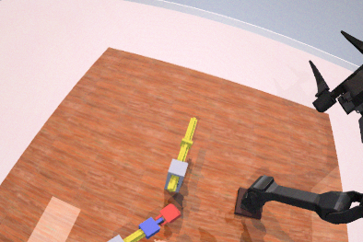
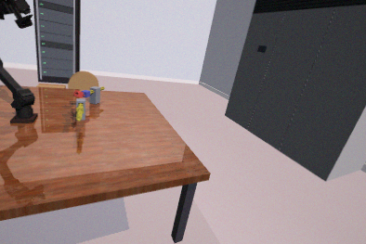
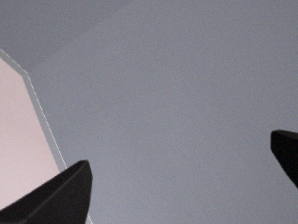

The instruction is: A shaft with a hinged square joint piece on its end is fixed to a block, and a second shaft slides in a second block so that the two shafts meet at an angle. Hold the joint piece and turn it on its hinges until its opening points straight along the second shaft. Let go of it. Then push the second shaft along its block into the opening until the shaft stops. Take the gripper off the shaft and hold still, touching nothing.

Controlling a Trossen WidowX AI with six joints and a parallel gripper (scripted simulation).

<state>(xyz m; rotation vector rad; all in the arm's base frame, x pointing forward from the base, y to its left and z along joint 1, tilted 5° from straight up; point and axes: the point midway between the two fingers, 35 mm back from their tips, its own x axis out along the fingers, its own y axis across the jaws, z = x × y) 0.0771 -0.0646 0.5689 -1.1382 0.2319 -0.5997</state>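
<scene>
Right now the red square joint piece is 49 cm below my gripper tip, 25 cm to the left of it and 16 cm ahead of it.
</scene>
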